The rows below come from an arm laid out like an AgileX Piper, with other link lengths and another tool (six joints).
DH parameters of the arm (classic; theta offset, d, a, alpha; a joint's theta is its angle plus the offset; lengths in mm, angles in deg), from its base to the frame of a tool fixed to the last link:
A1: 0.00 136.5 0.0 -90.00
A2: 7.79 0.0 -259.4 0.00
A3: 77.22 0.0 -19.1 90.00
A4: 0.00 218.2 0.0 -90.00
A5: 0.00 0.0 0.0 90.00
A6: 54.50 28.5 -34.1 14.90
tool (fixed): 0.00 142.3 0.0 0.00
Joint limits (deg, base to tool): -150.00..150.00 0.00..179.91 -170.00..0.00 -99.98..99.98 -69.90..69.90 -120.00..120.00
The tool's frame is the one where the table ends.
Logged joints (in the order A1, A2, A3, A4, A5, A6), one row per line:
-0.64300, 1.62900, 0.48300, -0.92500, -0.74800, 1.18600
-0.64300, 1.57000, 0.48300, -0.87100, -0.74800, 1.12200
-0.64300, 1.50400, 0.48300, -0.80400, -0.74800, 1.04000
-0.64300, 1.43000, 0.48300, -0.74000, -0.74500, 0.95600
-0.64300, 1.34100, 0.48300, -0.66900, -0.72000, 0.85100
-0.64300, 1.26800, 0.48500, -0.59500, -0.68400, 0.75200
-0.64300, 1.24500, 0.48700, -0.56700, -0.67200, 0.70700
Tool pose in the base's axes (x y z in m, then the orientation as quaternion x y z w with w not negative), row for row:
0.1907, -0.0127, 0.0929, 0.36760, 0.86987, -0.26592, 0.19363
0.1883, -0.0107, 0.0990, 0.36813, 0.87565, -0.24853, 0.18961
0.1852, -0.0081, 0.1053, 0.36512, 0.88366, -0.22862, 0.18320
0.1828, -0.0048, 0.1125, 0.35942, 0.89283, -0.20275, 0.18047
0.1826, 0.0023, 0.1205, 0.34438, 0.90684, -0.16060, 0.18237
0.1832, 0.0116, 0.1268, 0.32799, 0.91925, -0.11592, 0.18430
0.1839, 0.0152, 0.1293, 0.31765, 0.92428, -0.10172, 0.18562
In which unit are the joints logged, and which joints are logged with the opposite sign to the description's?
The joints are logged in radians. Opposite sign: A1, A3, A5.
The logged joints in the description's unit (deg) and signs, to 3 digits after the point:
36.841, 93.335, -27.674, -52.999, 42.857, 67.953
36.841, 89.954, -27.674, -49.905, 42.857, 64.286
36.841, 86.173, -27.674, -46.066, 42.857, 59.588
36.841, 81.933, -27.674, -42.399, 42.685, 54.775
36.841, 76.834, -27.674, -38.331, 41.253, 48.759
36.841, 72.651, -27.788, -34.091, 39.190, 43.086
36.841, 71.333, -27.903, -32.487, 38.503, 40.508

